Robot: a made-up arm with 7 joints. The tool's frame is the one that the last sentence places.
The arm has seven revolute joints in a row. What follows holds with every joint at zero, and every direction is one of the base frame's. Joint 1 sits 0.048 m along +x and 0.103 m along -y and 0.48 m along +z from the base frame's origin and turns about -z. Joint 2 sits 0.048 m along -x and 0.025 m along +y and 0.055 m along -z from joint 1 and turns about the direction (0.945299, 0.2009, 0.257). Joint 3 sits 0.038 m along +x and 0.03 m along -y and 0.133 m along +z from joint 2 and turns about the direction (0.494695, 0.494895, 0.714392). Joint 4 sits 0.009 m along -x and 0.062 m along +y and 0.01 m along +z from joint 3 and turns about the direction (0.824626, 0.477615, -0.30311). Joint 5 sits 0.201 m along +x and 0.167 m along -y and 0.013 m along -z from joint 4 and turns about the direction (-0.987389, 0.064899, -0.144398). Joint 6 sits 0.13 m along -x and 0.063 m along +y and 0.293 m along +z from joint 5 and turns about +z. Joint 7 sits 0.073 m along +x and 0.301 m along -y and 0.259 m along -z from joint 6 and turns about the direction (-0.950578, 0.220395, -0.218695). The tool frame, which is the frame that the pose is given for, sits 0.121 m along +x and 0.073 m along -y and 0.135 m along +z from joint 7; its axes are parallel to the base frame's.
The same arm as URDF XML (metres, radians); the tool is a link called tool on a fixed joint. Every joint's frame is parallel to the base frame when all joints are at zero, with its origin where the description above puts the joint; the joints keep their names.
<robot name="arm">
  <joint name="joint 1" type="continuous">
    <parent link="base"/>
    <child link="link1"/>
    <origin xyz="0.0480 -0.1030 0.4800" rpy="0.0000 0.0000 0.0000"/>
    <axis xyz="0 0 -1"/>
  </joint>
  <joint name="joint 2" type="continuous">
    <parent link="link1"/>
    <child link="link2"/>
    <origin xyz="-0.0480 0.0250 -0.0550" rpy="0.0000 0.0000 0.0000"/>
    <axis xyz="0.945299 0.2009 0.257"/>
  </joint>
  <joint name="joint 3" type="continuous">
    <parent link="link2"/>
    <child link="link3"/>
    <origin xyz="0.0380 -0.0300 0.1330" rpy="0.0000 0.0000 0.0000"/>
    <axis xyz="0.494695 0.494895 0.714392"/>
  </joint>
  <joint name="joint 4" type="continuous">
    <parent link="link3"/>
    <child link="link4"/>
    <origin xyz="-0.0090 0.0620 0.0100" rpy="0.0000 0.0000 0.0000"/>
    <axis xyz="0.824626 0.477615 -0.30311"/>
  </joint>
  <joint name="joint 5" type="continuous">
    <parent link="link4"/>
    <child link="link5"/>
    <origin xyz="0.2010 -0.1670 -0.0130" rpy="0.0000 0.0000 0.0000"/>
    <axis xyz="-0.987389 0.064899 -0.144398"/>
  </joint>
  <joint name="joint 6" type="continuous">
    <parent link="link5"/>
    <child link="link6"/>
    <origin xyz="-0.1300 0.0630 0.2930" rpy="0.0000 0.0000 0.0000"/>
    <axis xyz="0 0 1"/>
  </joint>
  <joint name="joint 7" type="continuous">
    <parent link="link6"/>
    <child link="link7"/>
    <origin xyz="0.0730 -0.3010 -0.2590" rpy="0.0000 0.0000 0.0000"/>
    <axis xyz="-0.950578 0.220395 -0.218695"/>
  </joint>
  <joint name="tool_joint" type="fixed">
    <parent link="link7"/>
    <child link="tool"/>
    <origin xyz="0.1210 -0.0730 0.1350" rpy="0.0000 0.0000 0.0000"/>
  </joint>
  <link name="base"/>
  <link name="link1"/>
  <link name="link2"/>
  <link name="link3"/>
  <link name="link4"/>
  <link name="link5"/>
  <link name="link6"/>
  <link name="link7"/>
  <link name="tool"/>
</robot>

